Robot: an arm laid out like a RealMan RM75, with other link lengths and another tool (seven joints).
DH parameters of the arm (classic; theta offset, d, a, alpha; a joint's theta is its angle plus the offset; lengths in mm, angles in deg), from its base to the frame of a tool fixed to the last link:
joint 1: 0 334.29 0 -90
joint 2: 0 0 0 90
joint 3: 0 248.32 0 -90
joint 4: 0 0 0 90
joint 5: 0 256.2 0 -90
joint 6: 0 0 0 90
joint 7: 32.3 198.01 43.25 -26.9
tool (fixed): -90 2.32 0 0
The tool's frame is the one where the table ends.
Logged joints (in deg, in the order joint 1, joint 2, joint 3, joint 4, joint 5, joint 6, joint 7), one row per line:
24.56 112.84 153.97 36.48 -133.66 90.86 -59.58
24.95 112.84 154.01 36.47 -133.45 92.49 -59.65
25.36 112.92 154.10 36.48 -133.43 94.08 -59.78
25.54 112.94 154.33 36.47 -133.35 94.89 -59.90
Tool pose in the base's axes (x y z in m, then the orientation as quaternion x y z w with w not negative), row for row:
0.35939 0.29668 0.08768 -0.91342 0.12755 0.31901 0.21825
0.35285 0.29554 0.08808 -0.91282 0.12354 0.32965 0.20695
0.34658 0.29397 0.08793 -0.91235 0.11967 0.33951 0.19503
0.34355 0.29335 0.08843 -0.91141 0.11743 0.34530 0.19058
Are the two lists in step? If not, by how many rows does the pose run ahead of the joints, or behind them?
They are in step.
